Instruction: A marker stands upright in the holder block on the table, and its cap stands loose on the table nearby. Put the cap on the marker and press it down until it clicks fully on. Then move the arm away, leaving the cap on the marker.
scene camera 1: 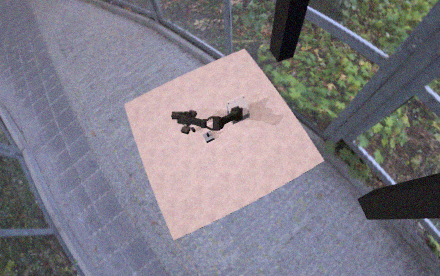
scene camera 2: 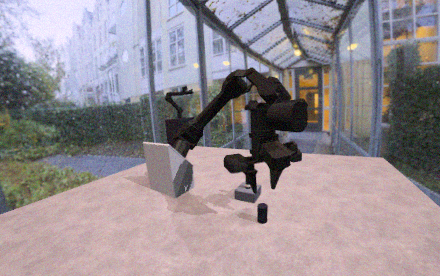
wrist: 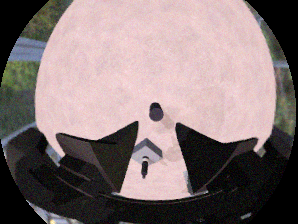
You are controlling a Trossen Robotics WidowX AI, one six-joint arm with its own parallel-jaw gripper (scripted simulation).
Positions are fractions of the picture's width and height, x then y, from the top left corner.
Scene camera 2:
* my gripper: 0.60, 0.69
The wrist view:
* my gripper: 0.53, 0.56
